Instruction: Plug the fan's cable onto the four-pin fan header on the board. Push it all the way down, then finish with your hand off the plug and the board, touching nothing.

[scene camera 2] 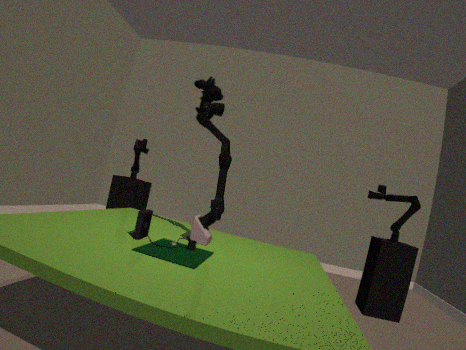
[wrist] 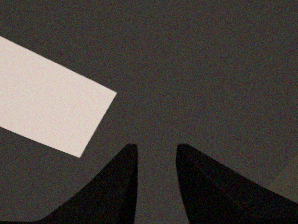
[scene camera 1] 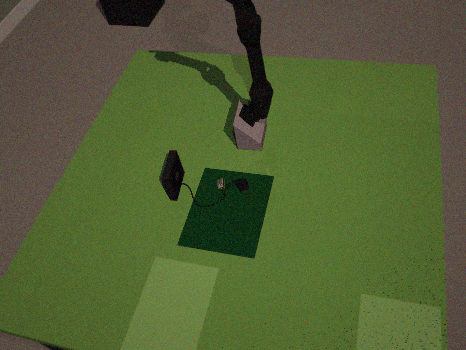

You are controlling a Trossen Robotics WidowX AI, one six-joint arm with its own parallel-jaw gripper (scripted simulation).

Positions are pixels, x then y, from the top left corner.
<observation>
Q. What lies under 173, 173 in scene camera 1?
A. A black fan.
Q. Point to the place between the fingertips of my gripper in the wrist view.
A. At 156, 153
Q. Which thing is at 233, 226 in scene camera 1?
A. A dark green board.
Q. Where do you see a dark green board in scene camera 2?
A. At 180, 254
</observation>
